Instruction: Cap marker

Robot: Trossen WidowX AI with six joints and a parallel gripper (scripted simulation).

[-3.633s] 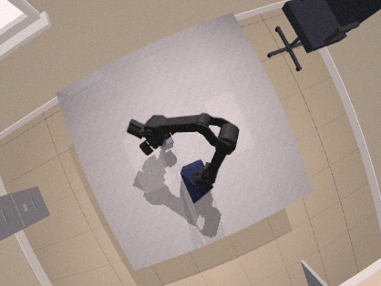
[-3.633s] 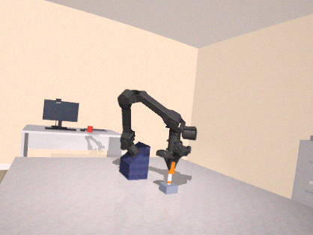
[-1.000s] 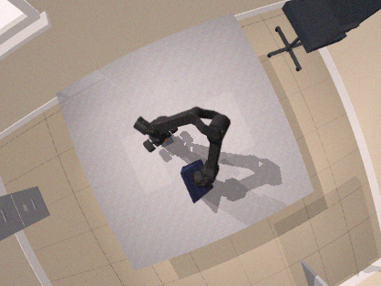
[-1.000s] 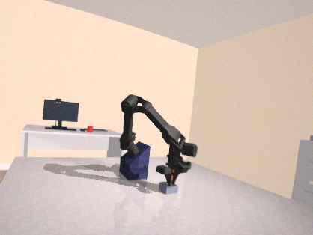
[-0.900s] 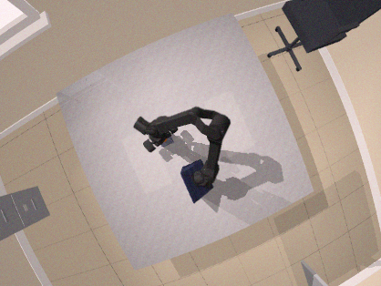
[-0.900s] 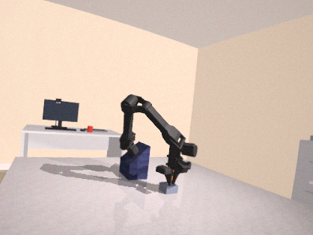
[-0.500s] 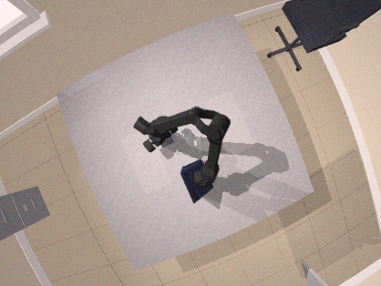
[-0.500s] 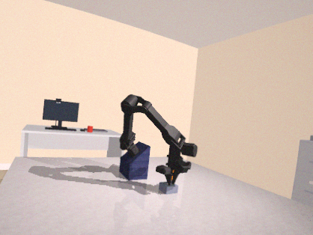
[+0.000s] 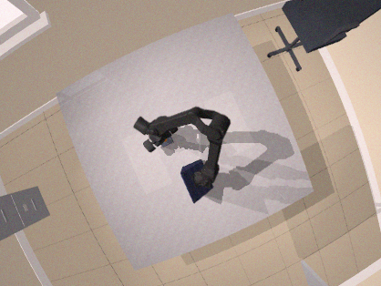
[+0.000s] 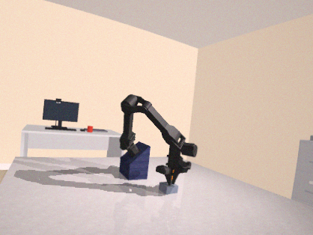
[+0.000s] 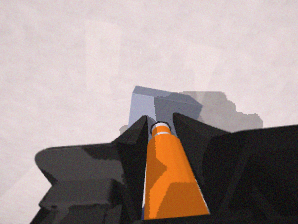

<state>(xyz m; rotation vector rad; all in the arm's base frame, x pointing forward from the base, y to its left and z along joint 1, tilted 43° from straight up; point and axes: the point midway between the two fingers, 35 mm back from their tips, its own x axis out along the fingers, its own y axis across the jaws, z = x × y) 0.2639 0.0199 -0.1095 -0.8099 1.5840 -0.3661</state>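
Now: gripper tip 50 mm below the orange cap and 10 mm past it. Also, from my gripper tip: holder block: 20 mm below, 10 mm behind.
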